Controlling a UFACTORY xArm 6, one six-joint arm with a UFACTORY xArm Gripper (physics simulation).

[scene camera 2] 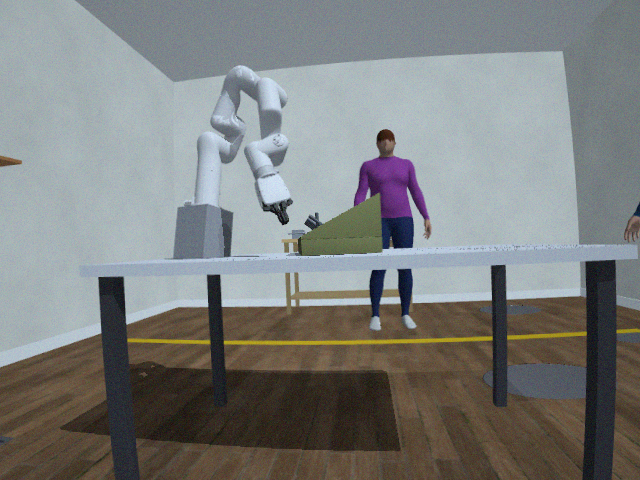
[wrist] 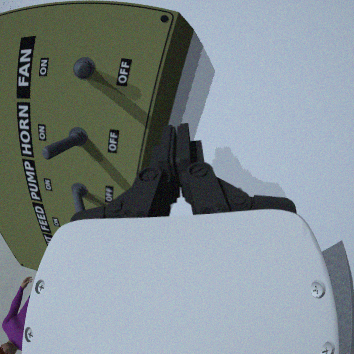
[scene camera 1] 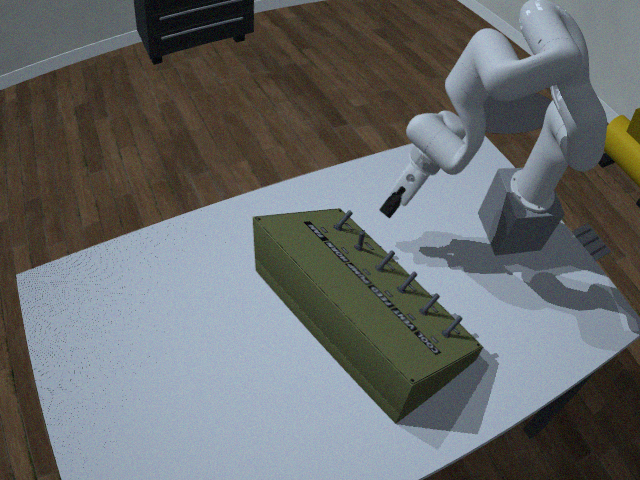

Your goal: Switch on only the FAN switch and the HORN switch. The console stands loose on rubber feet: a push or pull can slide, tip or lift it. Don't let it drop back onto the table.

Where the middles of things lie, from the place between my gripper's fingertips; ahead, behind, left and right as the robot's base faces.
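I find the olive console (scene camera 1: 400, 354) 20 mm below my hand, 160 mm to the left of it and 170 mm ahead of it.
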